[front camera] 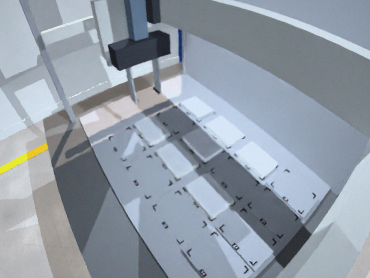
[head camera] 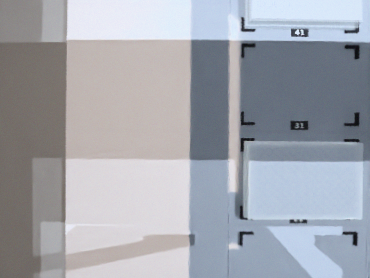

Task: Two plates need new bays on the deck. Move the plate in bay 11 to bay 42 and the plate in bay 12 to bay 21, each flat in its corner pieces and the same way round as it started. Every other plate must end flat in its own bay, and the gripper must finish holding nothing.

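Places are measured from the robot's base along level axes (x right, y ahead, z up), in millimetres.
Pixels of known places: gripper, fingertip midpoint: (front camera: 146, 95); robot's base at its link origin: (front camera: 109, 138).
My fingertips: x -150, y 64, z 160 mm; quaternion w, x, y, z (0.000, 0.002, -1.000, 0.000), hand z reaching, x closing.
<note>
Ahead of a thing's pixels: the offset from my fingertips to its top centre. "pt": to the spot under its first point.
My gripper (front camera: 145, 97) is open and empty, high over the back left, beyond the plates; its jaws do not show in the head view. A pale plate @(dx +0, dy +0, dz -146 mm) (front camera: 152, 131) (head camera: 304, 187) lies flat in bay 21, its lower edge partly covering the label. By position, a white plate @(dx -214, dy +164, dz -146 mm) (front camera: 224, 131) lies flat in bay 42, between the bay 41 plate @(dx -214, dy +0, dz -146 mm) (front camera: 197, 107) (head camera: 304, 10) and the bay 43 plate @(dx -214, dy +328, dz -146 mm) (front camera: 256, 159). Bay 11 @(pt dx +126, dy -3, dz -160 mm) (front camera: 121, 145) (head camera: 260, 255) and bay 12 @(pt dx +107, dy +162, dz -160 mm) (front camera: 148, 175) hold no plate where they show. The bay labels are too small to read in the front view.
By position, other plates lie flat in bay 22 @(pt dx +8, dy +174, dz -146 mm) (front camera: 176, 160), bay 23 @(pt dx +3, dy +332, dz -146 mm) (front camera: 209, 195) and bay 32 @(pt dx -101, dy +171, dz -146 mm) (front camera: 202, 144), the last in shadow. Bay 31 @(pt dx -109, dy +11, dz -160 mm) (front camera: 177, 120) (head camera: 300, 82) shows bare between its corner pieces. A tall pale wall (front camera: 260, 85) stands along the right side.
</note>
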